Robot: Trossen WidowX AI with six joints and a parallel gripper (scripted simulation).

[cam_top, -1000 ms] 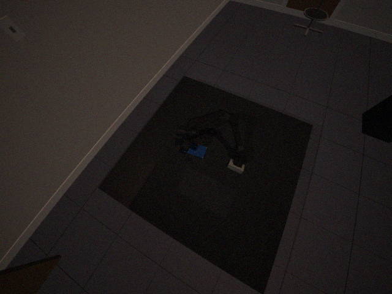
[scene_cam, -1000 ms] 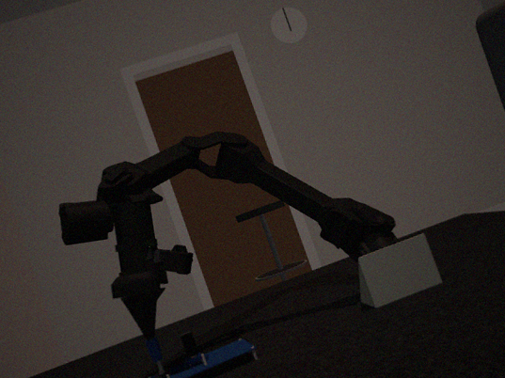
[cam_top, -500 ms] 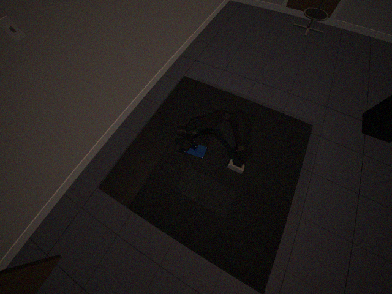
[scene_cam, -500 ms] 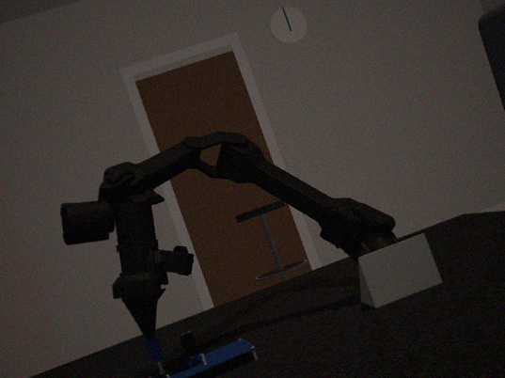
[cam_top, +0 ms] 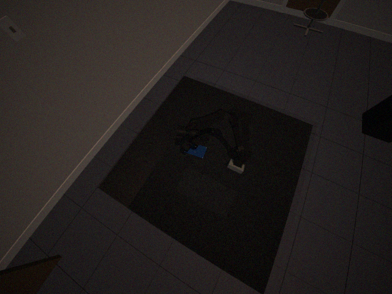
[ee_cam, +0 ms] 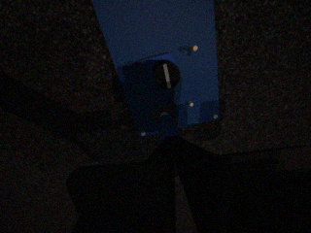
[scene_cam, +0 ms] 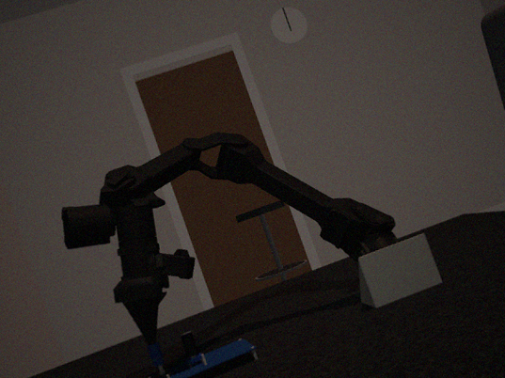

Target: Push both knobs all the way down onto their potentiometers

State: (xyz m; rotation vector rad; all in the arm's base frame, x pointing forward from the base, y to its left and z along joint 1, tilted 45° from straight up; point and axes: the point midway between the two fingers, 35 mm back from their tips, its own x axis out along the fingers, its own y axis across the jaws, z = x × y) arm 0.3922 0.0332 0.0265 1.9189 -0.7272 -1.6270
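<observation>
The dark knob is 50 mm behind my gripper tip and 20 mm below it. Also, from my gripper tip: blue knob 20 mm below.
</observation>
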